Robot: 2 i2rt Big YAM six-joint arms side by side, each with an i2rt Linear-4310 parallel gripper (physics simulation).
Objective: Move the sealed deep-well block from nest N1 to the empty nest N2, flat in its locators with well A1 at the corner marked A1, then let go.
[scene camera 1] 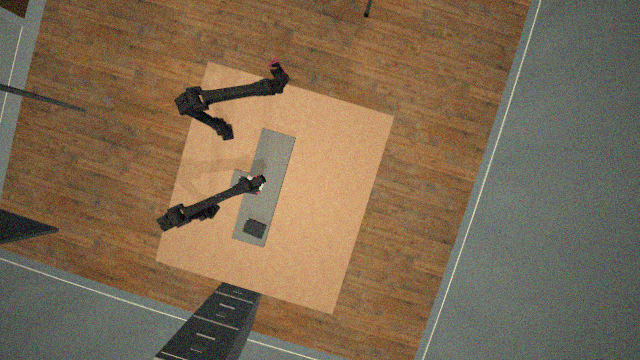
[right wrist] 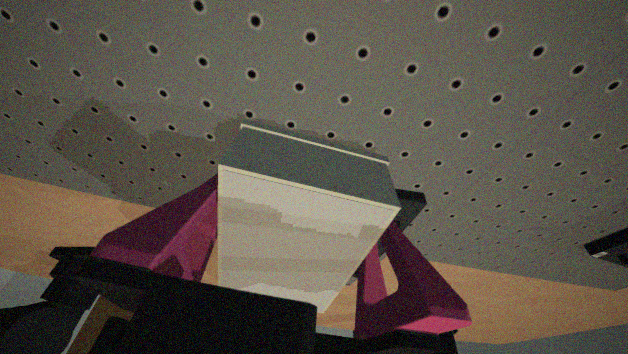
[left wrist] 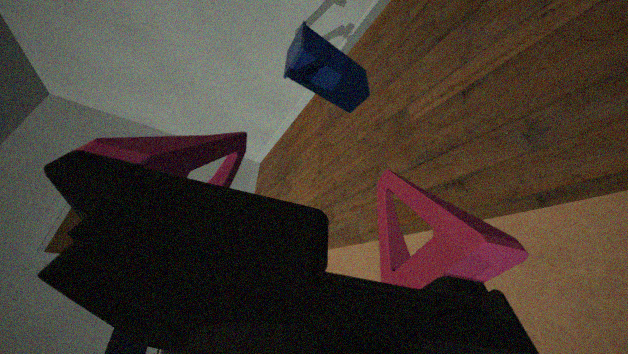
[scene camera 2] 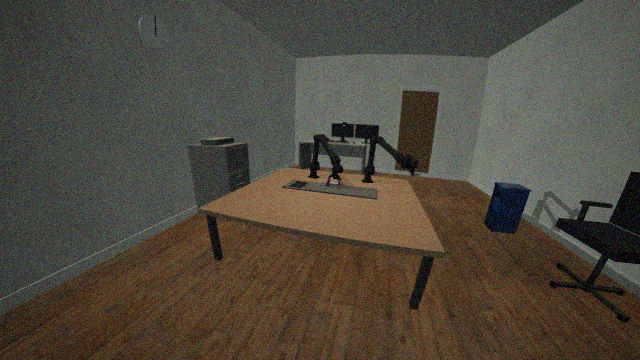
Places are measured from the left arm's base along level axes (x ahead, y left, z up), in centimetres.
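Where they show: left gripper, fingertip midpoint: (scene camera 1: 279,63) (left wrist: 316,159) (scene camera 2: 421,170); right gripper, fingertip midpoint: (right wrist: 305,185) (scene camera 2: 334,185); left arm's base at its link origin: (scene camera 1: 227,132) (scene camera 2: 367,181); right arm's base at its link origin: (scene camera 1: 212,210) (scene camera 2: 313,177).
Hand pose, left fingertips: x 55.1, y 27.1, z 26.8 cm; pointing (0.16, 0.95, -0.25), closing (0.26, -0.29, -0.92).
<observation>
Each offset is from my left fingertips to the top centre of the thing. "spot": to the spot under its first point. Level surfaces: height alone.
My right gripper (scene camera 1: 260,184) (scene camera 2: 334,182) (right wrist: 305,185) is shut on the deep-well block @(dy -71.2, dx -38.8, dz -18.2 cm) (right wrist: 295,235), which has a pale broad face and grey side. It holds the block over the perforated grey plate @(dz -25.5 cm) (scene camera 1: 279,150) (scene camera 2: 357,191) (right wrist: 450,50); the block's shadow falls on the plate. A dark nest @(dy -107.0, dx -48.2, dz -23.4 cm) (scene camera 1: 254,228) (scene camera 2: 299,184) sits at the plate's lower end in scene camera 1, apart from the block. Its label is unreadable. The other nest is not clearly visible; well A1 and the corner mark cannot be made out. My left gripper (scene camera 1: 279,64) (scene camera 2: 415,173) (left wrist: 316,159) is open and empty, beyond the table's edge.
The wooden table @(dz -26.8 cm) (scene camera 1: 330,200) (scene camera 2: 320,215) carries the plate. A small grey plate section @(spot: dy -62.6, dx -53.5, dz -25.6 cm) (scene camera 1: 237,175) juts out beside the right gripper. A dark piece @(spot: dy -98.6, dx -50.0, dz -24.5 cm) (right wrist: 612,245) shows at the right edge of the right wrist view. A blue bin (scene camera 2: 506,207) (left wrist: 327,70) stands on the floor.
</observation>
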